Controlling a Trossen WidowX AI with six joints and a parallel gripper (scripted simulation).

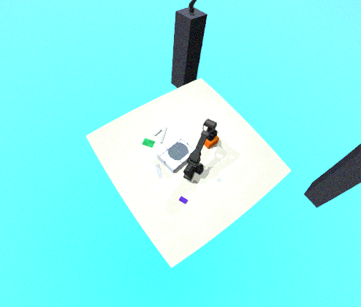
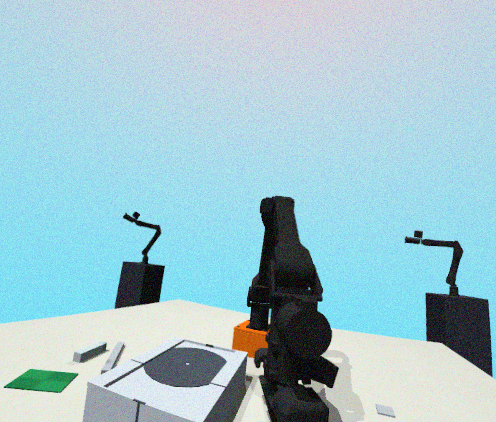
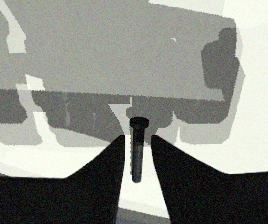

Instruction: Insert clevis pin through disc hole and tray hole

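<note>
Right now my gripper tip is 10 mm to the left of the dark clevis pin and 10 mm below it. From my gripper tip the other things lie so: steel tray (180 mm to the right, 40 mm above, 10 mm behind); dark aluminium disc (190 mm to the right, 60 mm above, 30 mm behind); pale tile (190 mm to the left, 130 mm behind).
</note>
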